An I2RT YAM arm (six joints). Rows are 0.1 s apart.
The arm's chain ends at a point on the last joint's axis. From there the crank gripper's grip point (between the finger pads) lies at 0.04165 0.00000 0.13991 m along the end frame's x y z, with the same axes.
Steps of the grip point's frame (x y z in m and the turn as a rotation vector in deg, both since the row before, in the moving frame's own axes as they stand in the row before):
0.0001, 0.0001, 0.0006, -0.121, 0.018, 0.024
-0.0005, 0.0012, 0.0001, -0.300, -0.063, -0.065
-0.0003, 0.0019, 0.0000, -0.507, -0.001, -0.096
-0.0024, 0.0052, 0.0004, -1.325, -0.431, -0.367
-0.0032, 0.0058, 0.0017, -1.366, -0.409, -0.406
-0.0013, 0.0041, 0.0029, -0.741, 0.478, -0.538
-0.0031, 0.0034, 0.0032, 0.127, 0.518, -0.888
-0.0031, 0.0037, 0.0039, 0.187, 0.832, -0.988
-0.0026, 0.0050, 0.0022, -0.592, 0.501, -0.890
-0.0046, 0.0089, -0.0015, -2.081, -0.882, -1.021
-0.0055, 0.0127, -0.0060, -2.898, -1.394, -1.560
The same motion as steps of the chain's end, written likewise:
0.0001, -0.0002, 0.0006, -0.121, 0.018, 0.024
-0.0003, 0.0005, 0.0001, -0.300, -0.063, -0.065
-0.0003, 0.0007, 0.0000, -0.507, -0.001, -0.096
-0.0014, 0.0022, 0.0001, -1.325, -0.431, -0.367
-0.0022, 0.0028, 0.0014, -1.366, -0.409, -0.406
-0.0025, 0.0027, 0.0033, -0.741, 0.478, -0.538
-0.0044, 0.0044, 0.0036, 0.127, 0.518, -0.888
-0.0051, 0.0049, 0.0045, 0.187, 0.832, -0.988
-0.0038, 0.0042, 0.0026, -0.592, 0.501, -0.890
-0.0025, 0.0045, -0.0020, -2.081, -0.882, -1.021
-0.0022, 0.0067, -0.0068, -2.898, -1.394, -1.560

